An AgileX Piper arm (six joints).
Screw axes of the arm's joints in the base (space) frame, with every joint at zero. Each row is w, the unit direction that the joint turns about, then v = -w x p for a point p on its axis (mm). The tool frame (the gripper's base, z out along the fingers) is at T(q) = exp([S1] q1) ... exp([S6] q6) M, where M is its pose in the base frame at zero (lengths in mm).
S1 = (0, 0, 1, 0.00, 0.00, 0.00)
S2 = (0, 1, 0, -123.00, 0.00, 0.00)
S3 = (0, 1, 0, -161.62, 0.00, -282.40)
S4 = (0.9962, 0, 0.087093, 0.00, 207.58, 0.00)
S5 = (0, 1, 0, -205.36, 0.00, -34.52)
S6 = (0.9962, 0, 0.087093, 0.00, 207.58, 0.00)
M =
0.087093 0 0.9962 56.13
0 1 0 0.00
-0.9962 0 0.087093 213.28
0 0 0 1
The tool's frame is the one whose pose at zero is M.
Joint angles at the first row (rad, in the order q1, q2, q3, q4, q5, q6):
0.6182, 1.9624, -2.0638, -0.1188, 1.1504, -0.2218
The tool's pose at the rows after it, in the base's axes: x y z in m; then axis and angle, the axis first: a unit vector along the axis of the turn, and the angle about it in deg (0 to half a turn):
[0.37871, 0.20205, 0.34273, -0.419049, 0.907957, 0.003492, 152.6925]
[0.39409, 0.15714, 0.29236, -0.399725, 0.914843, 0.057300, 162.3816]
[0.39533, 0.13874, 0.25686, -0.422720, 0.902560, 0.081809, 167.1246]
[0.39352, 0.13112, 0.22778, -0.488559, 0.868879, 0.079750, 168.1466]
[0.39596, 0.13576, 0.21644, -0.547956, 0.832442, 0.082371, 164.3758]
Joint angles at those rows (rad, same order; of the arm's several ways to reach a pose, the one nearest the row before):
0.4948, 1.9544, -1.9926, -0.0234, 1.2201, -0.3673
0.3516, 1.9718, -1.8392, 0.1383, 1.2265, -0.4994
0.2961, 1.9885, -1.7300, 0.2058, 1.2045, -0.6351
0.2776, 1.9995, -1.6326, 0.2232, 1.1341, -0.8256
0.2794, 2.0080, -1.5942, 0.2738, 1.0451, -0.9992

